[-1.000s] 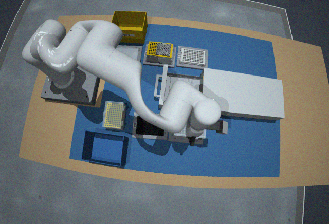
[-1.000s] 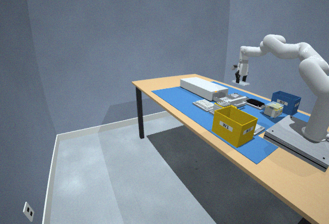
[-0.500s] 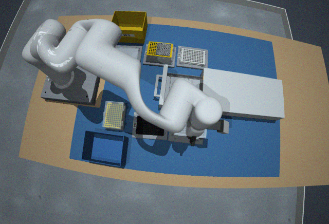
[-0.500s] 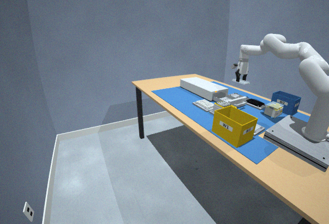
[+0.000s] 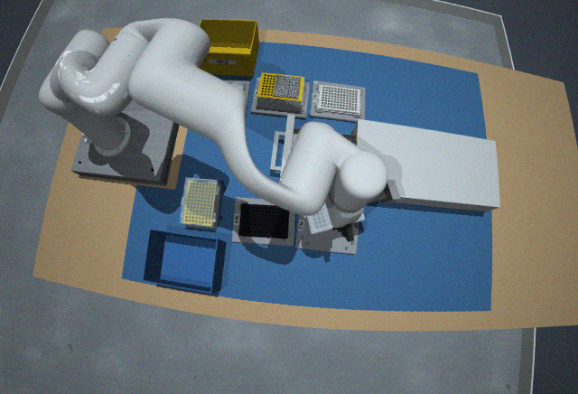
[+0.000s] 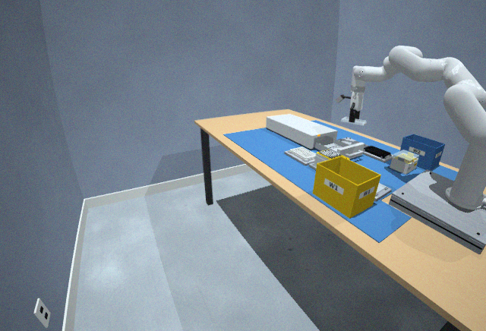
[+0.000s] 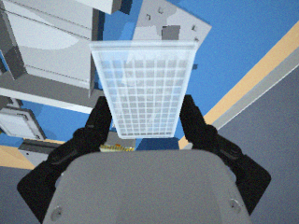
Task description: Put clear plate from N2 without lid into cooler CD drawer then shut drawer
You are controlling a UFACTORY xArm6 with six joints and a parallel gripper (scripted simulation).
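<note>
Right now my hand is 20 mm short of the cooler drawer, 160 mm to the right of it and 140 mm above it. From my hand the other things lie so: black plate (170 mm behind, 10 mm to the left, 140 mm below); clear plate (10 mm below); grey work nest N2 (30 mm to the right, 150 mm below).
</note>
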